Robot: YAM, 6 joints.
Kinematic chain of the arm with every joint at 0, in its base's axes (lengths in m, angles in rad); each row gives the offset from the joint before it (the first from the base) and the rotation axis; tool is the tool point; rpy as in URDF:
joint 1: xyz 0 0 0.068 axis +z
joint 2: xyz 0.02 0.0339 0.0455 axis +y
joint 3: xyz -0.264 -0.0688 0 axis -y
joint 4: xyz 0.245 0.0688 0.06 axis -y
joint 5: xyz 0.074 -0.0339 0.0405 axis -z
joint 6: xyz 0.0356 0 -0.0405 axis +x
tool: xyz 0 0 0 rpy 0 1.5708 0
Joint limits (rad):
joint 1: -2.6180..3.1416
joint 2: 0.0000..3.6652
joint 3: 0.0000..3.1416
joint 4: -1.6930..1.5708
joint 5: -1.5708..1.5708
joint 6: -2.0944..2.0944
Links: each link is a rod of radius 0.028 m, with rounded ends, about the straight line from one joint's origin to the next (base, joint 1, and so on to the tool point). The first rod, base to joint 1, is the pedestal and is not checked.
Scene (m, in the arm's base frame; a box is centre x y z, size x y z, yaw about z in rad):
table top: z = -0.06
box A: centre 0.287 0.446 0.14 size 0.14 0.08 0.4 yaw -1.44
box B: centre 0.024 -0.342 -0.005 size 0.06 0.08 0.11 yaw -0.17
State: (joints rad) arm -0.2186 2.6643 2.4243 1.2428 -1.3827 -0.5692
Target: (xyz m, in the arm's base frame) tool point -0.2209 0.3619 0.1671
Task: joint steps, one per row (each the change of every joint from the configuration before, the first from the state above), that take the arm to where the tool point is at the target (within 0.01 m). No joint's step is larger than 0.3 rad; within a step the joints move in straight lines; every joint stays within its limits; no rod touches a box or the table.
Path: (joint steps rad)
1: 0.2438 -0.1203 -0.0307 -0.1681 0.1257 0.0561
2: 0.2438 -0.1203 -0.0307 -0.1681 0.1258 0.0560
3: 0.2437 -0.1203 -0.0306 -0.1682 0.1257 0.0561
4: 0.2438 -0.1202 -0.0307 -0.1681 0.1258 0.0560
5: 0.2438 -0.1203 -0.0307 -0.1681 0.1257 0.0561
6: 0.2586 0.0437 -0.2736 0.2722 -0.2042 -0.0701
7: 0.2586 0.0438 -0.2736 0.2721 -0.2042 -0.0701
8: 0.2586 0.0437 -0.2735 0.2721 -0.2042 -0.0700
9: 0.2587 0.0438 -0.2736 0.2722 -0.2042 -0.0701

